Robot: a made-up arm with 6 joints. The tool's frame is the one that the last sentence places. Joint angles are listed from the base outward.
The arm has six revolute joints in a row. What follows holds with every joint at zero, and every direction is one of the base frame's.
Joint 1 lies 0.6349 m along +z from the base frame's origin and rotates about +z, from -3.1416 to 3.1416 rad.
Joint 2 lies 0.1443 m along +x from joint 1 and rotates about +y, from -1.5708 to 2.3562 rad.
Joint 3 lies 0.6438 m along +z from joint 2 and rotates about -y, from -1.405 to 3.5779 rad.
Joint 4 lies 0.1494 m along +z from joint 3 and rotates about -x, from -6.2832 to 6.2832 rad.
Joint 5 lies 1.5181 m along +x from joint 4 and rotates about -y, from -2.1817 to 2.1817 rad.
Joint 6 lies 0.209 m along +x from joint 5 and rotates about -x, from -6.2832 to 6.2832 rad.
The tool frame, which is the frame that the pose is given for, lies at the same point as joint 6; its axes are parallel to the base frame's.
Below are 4 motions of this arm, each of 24 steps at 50 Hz.
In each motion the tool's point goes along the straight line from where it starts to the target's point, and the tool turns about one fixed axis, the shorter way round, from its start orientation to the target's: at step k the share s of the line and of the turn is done. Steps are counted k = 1, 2, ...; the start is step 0. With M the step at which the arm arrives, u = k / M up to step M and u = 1 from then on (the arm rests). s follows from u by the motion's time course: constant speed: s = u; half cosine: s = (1 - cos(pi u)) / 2; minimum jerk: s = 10 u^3 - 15 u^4 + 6 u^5.
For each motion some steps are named. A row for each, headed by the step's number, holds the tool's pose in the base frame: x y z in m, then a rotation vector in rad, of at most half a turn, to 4 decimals.
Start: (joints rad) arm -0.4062 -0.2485 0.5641 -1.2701 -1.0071 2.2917
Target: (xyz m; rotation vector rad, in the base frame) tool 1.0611 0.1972 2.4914 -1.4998 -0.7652 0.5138
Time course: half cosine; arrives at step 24
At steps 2, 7, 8, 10, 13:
2: 1.0192 -0.2467 2.5087 -1.4424 -0.6024 0.2829
7: 1.0268 -0.1660 2.5056 -1.4541 -0.6320 0.3243
8: 1.0291 -0.1415 2.5046 -1.4575 -0.6410 0.3370
10: 1.0343 -0.0870 2.5025 -1.4649 -0.6610 0.3652
13: 1.0426 0.0009 2.4991 -1.4764 -0.6933 0.4109

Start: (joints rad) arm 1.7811 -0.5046 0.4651 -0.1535 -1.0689 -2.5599
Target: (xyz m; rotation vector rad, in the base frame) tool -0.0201 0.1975 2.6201 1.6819 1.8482 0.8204
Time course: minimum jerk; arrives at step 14
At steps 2, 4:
2: -0.1852 0.7388 2.5179 1.5534 2.2513 0.5007
4: -0.1646 0.6715 2.5306 1.5729 2.2034 0.5430

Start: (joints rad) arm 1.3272 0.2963 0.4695 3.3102 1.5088 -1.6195
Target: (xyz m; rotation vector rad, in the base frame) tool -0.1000 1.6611 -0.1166 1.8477 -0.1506 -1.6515
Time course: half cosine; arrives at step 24
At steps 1, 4, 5, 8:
1: 0.4777 1.7865 1.4524 -2.1459 0.0815 1.7665
4: 0.4413 1.7786 1.3535 -2.1907 0.0890 1.8128
5: 0.4203 1.7740 1.2963 -2.2166 0.0934 1.8397
8: 0.3352 1.7556 1.0652 -2.3203 0.1121 1.9489

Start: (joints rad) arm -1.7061 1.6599 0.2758 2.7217 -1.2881 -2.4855
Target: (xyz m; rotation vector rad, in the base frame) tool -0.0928 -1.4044 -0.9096 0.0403 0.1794 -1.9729
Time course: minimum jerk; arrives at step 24
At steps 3, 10, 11, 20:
3: -0.2677 -1.3815 -0.9096 -0.2248 0.6607 -2.0074
10: -0.2090 -1.3892 -0.9096 -0.1346 0.4982 -2.0050
11: -0.1955 -1.3910 -0.9096 -0.1141 0.4611 -2.0031
20: -0.0991 -1.4036 -0.9096 0.0309 0.1966 -1.9756

